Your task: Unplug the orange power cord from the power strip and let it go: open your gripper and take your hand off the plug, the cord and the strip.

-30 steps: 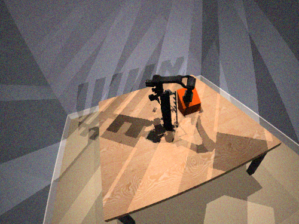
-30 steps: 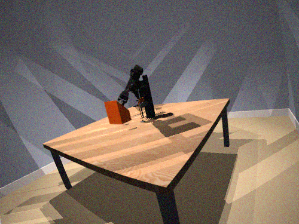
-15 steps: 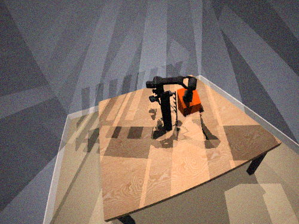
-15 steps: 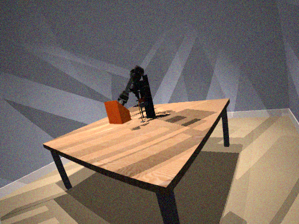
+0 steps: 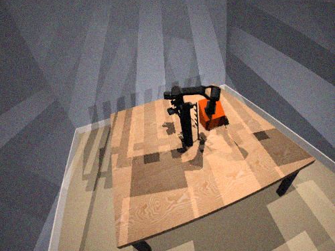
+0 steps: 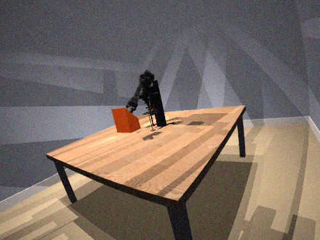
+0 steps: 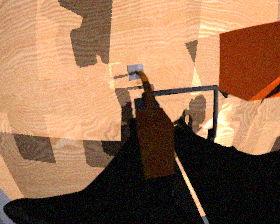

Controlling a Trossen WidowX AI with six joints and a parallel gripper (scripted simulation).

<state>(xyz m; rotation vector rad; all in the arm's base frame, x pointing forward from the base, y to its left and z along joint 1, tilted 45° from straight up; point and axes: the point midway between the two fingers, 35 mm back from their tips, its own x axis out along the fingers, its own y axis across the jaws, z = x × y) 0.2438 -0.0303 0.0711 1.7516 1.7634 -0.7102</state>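
Right now my gripper tip is 13 cm to the right of the black upright post and 1 cm below it. Also, from my gripper tip: orange plug: 3 cm to the left.
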